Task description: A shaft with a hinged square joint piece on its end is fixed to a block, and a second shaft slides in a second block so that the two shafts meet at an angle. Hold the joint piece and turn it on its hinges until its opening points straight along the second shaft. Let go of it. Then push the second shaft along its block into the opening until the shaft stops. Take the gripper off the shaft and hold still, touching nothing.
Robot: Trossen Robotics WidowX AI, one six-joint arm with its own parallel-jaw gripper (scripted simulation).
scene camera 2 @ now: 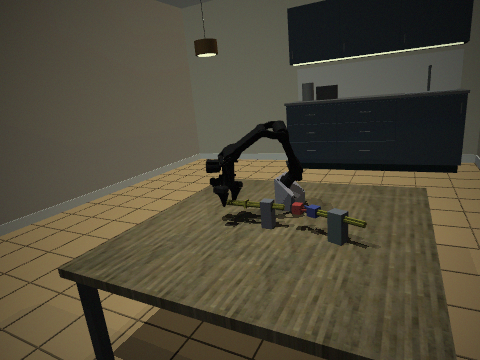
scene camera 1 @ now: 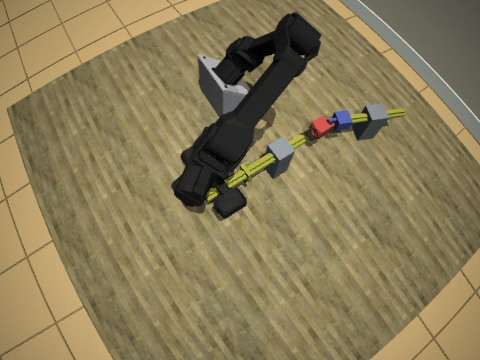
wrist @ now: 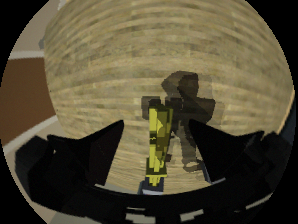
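Observation:
Gripper open, holding nothing; my gripper is also visible in the wrist view. A sliding shaft is present in the scene.

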